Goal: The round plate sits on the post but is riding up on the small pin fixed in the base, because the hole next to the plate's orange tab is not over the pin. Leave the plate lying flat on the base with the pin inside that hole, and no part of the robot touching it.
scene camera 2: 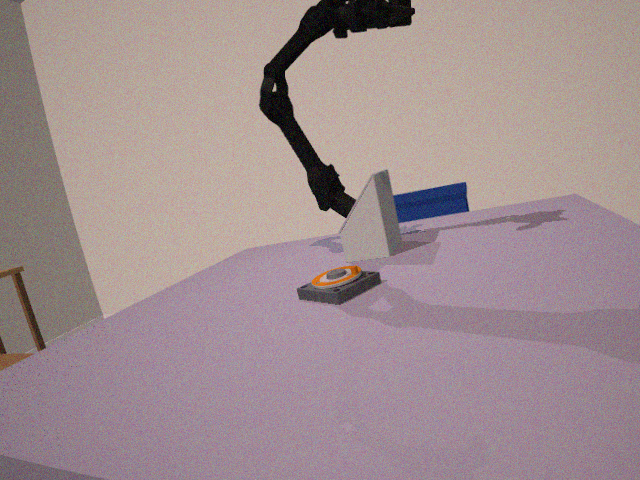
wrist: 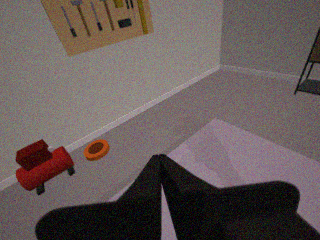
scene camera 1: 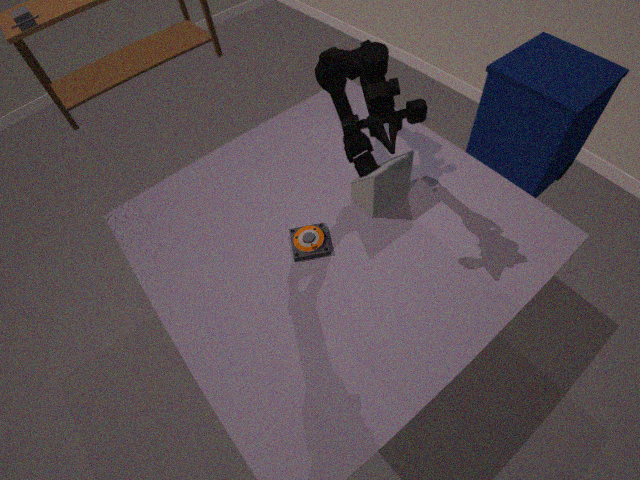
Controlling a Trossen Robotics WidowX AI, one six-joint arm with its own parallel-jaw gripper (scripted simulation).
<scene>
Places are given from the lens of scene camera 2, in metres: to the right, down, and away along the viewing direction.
square base (scene camera 2: 337, 295): 0.03, 0.10, 0.76
</scene>
